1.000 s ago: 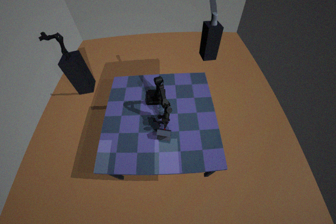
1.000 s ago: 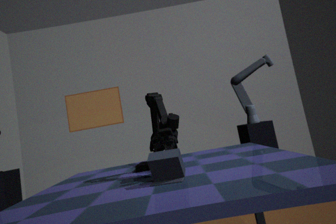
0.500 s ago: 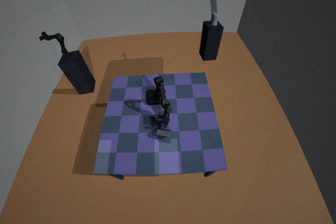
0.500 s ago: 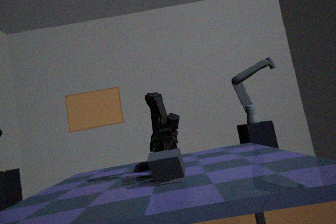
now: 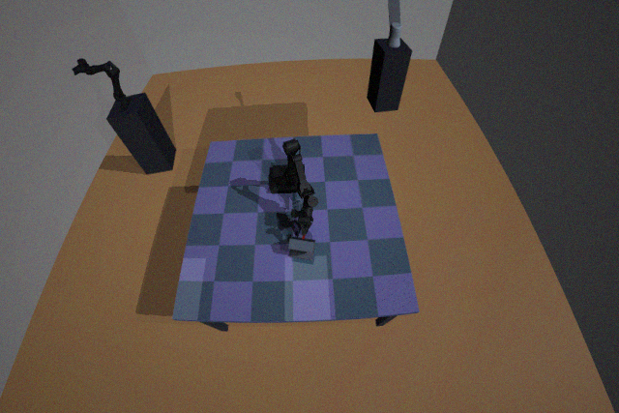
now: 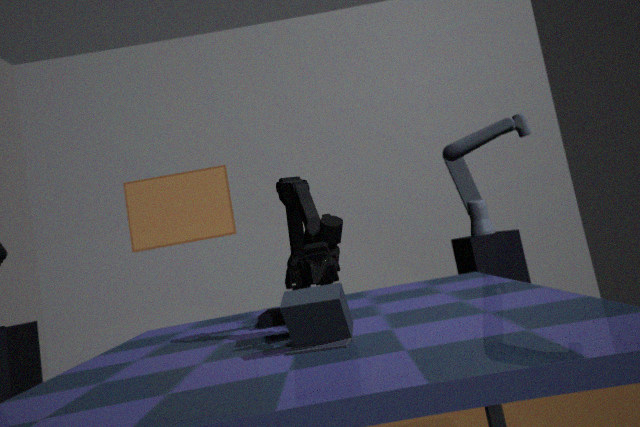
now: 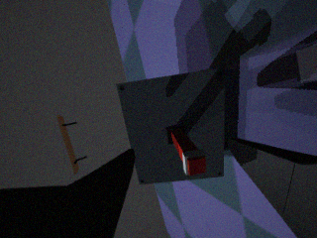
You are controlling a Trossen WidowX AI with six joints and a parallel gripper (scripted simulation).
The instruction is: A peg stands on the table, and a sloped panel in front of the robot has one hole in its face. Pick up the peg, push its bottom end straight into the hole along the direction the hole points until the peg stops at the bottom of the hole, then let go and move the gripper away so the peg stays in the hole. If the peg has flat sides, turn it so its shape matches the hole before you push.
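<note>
My gripper tip is now 1 cm past the red peg. From my gripper tip the other things lie so: sloped panel block 4 cm ahead, 2 cm to the right, 3 cm below.
</note>
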